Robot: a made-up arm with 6 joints. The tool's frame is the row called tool. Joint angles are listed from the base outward. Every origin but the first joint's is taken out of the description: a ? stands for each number. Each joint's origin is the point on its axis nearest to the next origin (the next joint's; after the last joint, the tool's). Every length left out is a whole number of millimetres.
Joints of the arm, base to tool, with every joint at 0 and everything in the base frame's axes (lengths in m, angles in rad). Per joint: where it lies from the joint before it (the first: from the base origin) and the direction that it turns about. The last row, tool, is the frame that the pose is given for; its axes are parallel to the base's.
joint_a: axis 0 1 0 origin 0.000 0.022 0.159
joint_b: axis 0 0 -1 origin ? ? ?
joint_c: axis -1 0 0 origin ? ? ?
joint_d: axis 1 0 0 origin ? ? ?
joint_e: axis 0 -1 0 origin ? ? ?
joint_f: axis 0 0 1 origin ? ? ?
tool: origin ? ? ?
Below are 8 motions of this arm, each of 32 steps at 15 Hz.
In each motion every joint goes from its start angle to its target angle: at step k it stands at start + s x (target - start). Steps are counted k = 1, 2, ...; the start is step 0. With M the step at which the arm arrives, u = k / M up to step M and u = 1 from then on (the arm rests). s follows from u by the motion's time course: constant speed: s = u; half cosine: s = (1 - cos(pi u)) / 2; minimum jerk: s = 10 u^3 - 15 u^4 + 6 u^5.
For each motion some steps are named. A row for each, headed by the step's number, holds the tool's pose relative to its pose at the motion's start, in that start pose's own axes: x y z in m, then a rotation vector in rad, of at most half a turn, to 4 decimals.
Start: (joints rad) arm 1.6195 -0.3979 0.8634 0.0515 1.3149 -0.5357
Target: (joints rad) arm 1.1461 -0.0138 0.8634 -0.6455 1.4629 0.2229
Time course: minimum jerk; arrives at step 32
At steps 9, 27, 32:
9: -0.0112 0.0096 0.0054 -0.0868 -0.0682 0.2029
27: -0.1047 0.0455 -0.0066 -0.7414 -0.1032 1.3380
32: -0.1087 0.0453 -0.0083 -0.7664 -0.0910 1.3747

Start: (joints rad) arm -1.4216 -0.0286 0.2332 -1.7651 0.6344 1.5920
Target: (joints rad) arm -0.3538 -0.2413 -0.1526 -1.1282 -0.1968 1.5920
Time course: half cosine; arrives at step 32
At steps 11, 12, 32:
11: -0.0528 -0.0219 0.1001 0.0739 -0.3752 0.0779
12: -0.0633 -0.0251 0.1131 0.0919 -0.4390 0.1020
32: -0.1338 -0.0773 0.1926 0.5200 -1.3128 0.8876

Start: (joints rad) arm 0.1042 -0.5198 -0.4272 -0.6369 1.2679 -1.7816
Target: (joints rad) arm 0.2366 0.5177 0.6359 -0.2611 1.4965 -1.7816
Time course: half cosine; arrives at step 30
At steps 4, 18, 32:
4: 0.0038 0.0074 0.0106 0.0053 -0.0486 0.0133
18: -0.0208 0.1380 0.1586 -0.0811 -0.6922 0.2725
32: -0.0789 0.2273 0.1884 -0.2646 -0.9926 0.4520

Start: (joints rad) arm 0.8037 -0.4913 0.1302 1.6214 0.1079 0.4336
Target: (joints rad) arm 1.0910 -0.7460 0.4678 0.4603 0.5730 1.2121
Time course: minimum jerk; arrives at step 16
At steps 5, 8, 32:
5: 0.0528 0.1018 -0.0581 -0.2301 0.0939 0.1419
8: 0.1203 0.2546 -0.2271 -0.5753 0.3522 0.4701
32: 0.0790 0.3875 -0.5618 -0.8980 0.9266 1.1374

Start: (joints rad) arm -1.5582 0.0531 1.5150 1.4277 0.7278 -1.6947
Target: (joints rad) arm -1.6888 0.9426 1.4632 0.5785 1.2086 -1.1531
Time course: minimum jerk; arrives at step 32
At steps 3, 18, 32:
3: -0.0007 -0.0007 -0.0017 0.0048 -0.0079 0.0028
18: 0.0130 -0.0257 -0.1659 0.1466 -0.7209 0.3153
32: 0.0882 -0.0396 -0.2400 -0.0453 -1.1083 0.5576

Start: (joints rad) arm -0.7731 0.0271 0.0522 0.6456 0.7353 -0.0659
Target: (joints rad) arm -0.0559 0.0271 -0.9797 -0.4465 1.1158 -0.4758
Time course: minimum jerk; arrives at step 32
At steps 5, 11, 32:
5: -0.0085 -0.0087 -0.0088 -0.0102 0.0057 -0.0194
11: -0.0787 -0.0585 -0.0599 -0.0806 0.0402 -0.1435
32: -0.4901 -0.0623 -0.1047 -0.4017 0.1308 -0.5704

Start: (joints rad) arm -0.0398 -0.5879 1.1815 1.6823 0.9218 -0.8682
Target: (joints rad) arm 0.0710 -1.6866 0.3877 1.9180 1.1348 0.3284
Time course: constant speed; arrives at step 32
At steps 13, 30, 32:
13: 0.1941 -0.0746 -0.1075 0.2824 0.4916 0.2910
30: 0.2462 -0.1411 -0.4321 0.6920 0.9983 0.4496
32: 0.2323 -0.1493 -0.4722 0.7364 1.0486 0.4535

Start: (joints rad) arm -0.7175 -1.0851 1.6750 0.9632 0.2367 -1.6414
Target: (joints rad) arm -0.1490 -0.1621 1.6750 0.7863 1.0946 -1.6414
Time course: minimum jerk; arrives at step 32
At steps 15, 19, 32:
15: 0.1101 0.0909 -0.1610 -0.0186 0.0291 -0.2172
19: 0.1432 0.1079 -0.2644 -0.0527 0.0092 -0.2864
32: 0.1640 0.0879 -0.4148 -0.1203 -0.0375 -0.3207

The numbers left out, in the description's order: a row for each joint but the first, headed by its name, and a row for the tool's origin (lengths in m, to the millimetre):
joint_b: -0.058 0.000 -0.219
joint_c: 0.348 0.104 0.000
joint_d: 0.000 -0.381 0.048
joint_e: 0.000 0.122 0.078
joint_f: -0.064 0.000 0.342
tool: 0.036 -0.075 0.000

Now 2 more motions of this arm.
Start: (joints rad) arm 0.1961 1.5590 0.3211 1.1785 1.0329 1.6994
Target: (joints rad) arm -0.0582 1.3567 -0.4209 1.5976 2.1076 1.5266
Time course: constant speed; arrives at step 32
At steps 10, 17, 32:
10: -0.1638 0.1256 -0.0385 -0.2959 -0.1646 -0.4542
17: -0.2215 0.2206 -0.0962 -0.4673 -0.2031 -0.8102
32: -0.2169 0.3615 -0.2448 -0.6937 -0.0341 -1.6064

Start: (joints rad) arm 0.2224 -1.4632 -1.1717 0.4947 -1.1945 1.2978
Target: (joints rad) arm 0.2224 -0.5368 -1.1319 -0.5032 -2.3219 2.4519
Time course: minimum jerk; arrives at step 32
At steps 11, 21, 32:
11: 0.0453 0.0485 -0.0245 0.0357 0.0586 0.0335
21: -0.0317 0.1244 -0.0834 0.0763 -0.2738 0.1502
32: -0.1285 0.1722 -0.1223 -0.0228 -0.5530 0.2854

